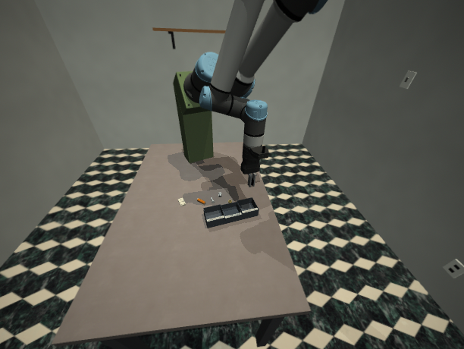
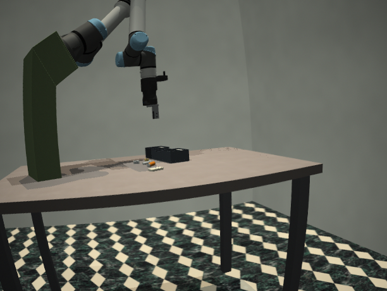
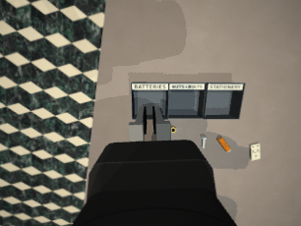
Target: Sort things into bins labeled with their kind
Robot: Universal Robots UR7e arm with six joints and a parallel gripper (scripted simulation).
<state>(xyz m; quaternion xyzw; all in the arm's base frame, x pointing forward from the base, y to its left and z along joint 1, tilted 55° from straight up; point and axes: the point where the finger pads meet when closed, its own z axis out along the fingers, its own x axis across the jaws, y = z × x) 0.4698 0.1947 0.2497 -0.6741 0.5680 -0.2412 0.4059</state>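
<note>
My gripper is now 19 cm above the grey bolt, 18 cm to the left of it and 6 cm past it. Round my hand: orange battery: 24 cm to the right, 19 cm below, 5 cm behind; brass nut: 19 cm below, 9 cm to the right, 6 cm behind; dark three-compartment bin row: 17 cm below, 8 cm to the right, 3 cm ahead.
</note>
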